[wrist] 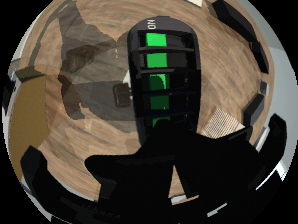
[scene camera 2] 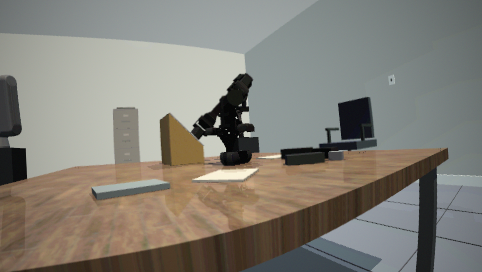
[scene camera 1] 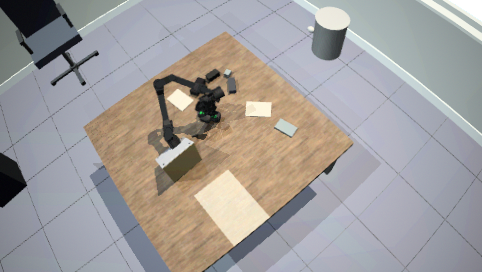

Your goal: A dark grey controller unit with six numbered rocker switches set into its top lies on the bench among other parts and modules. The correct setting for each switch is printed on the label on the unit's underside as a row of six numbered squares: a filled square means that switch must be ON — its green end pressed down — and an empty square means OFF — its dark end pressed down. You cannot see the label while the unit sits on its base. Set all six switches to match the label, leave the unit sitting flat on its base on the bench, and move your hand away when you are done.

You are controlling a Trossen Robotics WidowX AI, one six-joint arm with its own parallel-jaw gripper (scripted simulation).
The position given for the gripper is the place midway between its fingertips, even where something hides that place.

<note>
In view: the gripper [scene camera 2: 230, 153] and a grey slab [scene camera 2: 102, 192].
The gripper also shows in the wrist view [wrist: 161, 123].
</note>
